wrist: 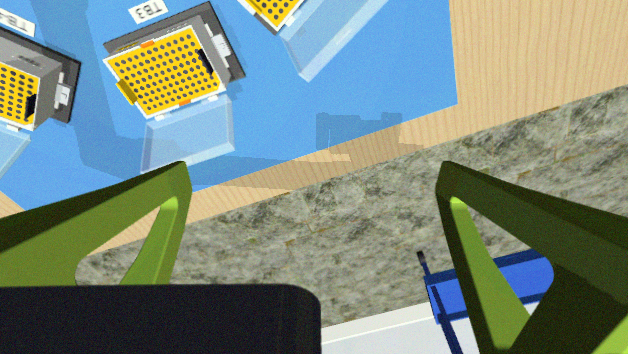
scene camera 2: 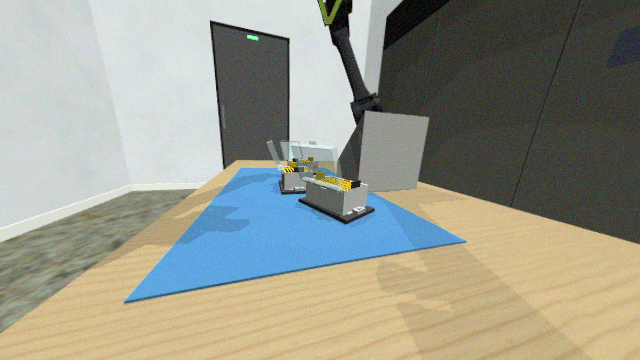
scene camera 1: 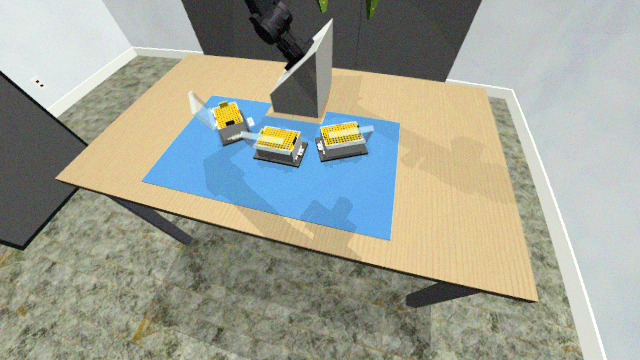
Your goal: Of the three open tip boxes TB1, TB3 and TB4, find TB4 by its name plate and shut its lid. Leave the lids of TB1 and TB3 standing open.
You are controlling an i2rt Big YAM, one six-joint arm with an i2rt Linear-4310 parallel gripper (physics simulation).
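Places are measured from the arm's base along level axes (x ahead, y left, z up), in millimetres.
Pixels of known places: gripper, fingertip midpoint: [wrist: 313,175] [scene camera 2: 327,5] [scene camera 1: 345,15]; arm's base, origin of the base link: [scene camera 2: 378,141] [scene camera 1: 300,56].
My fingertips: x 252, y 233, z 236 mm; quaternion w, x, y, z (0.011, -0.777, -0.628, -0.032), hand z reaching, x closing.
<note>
For each thing: its top centre in the pictures, then the offset to it from my fingertips. "pt": a spot on its surface instead. Level surfaces: height alone.
- TB3 box, surface spot: [scene camera 1: 278,139] pt 123 mm right, 122 mm ahead, 252 mm down
- second box, middle of its top: [scene camera 1: 225,111] 400 mm right, 12 mm ahead, 322 mm down
- middle lid, surface spot: [wrist: 189,134] pt 174 mm right, 120 mm ahead, 303 mm down
- left lid, surface spot: [wrist: 9,152] pt 409 mm right, 95 mm ahead, 310 mm down
- right lid, surface spot: [wrist: 325,42] pt 24 mm left, 38 mm ahead, 279 mm down
- blue mat, its level: 397 mm down
- wooden table, its level: 400 mm down
The TB3 box [wrist: 167,75] [scene camera 1: 278,139] stands in the middle, with its name plate [wrist: 147,10] upside down in the wrist view. A second box [wrist: 20,95] [scene camera 1: 228,116] is cut by the left edge; its plate [wrist: 17,21] starts with TB, and its cropped number looks like 4. The third box [wrist: 275,11] [scene camera 1: 342,135] [scene camera 2: 336,196] is on the right; its plate does not show. All three clear lids stand open: the middle lid [wrist: 189,134], the left lid [wrist: 9,152] [scene camera 1: 200,111] and the right lid [wrist: 325,42]. My gripper [wrist: 313,175] [scene camera 1: 347,6] is open and empty, high above the boxes.
The boxes stand on a blue mat [scene camera 1: 200,182] [scene camera 2: 240,250] [wrist: 280,110] on a wooden table [scene camera 1: 450,200] [scene camera 2: 225,320] [wrist: 525,45]. A grey wedge-shaped block [scene camera 1: 300,92] [scene camera 2: 395,150] stands behind them, beside the arm. A blue cart [wrist: 440,297] stands beyond the table.
</note>
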